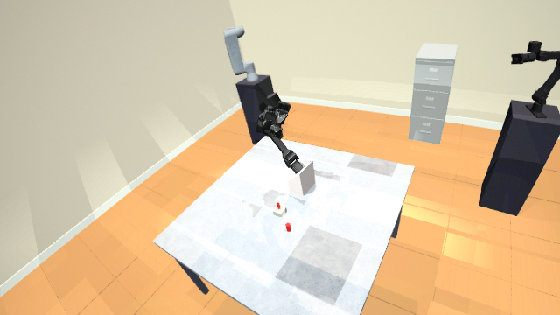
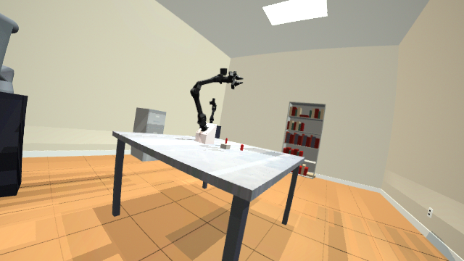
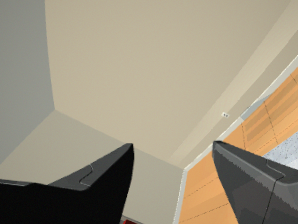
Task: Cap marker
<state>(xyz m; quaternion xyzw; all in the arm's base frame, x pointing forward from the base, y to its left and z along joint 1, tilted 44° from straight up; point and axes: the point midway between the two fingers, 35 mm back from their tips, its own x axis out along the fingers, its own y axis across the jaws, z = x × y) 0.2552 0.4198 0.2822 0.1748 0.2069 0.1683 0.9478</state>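
My gripper tip is 10 cm short of the red marker cap, 1 cm to the right of it and 61 cm above it. Round my gripper tip: holder block 1 cm ahead, 12 cm to the right, 62 cm below.
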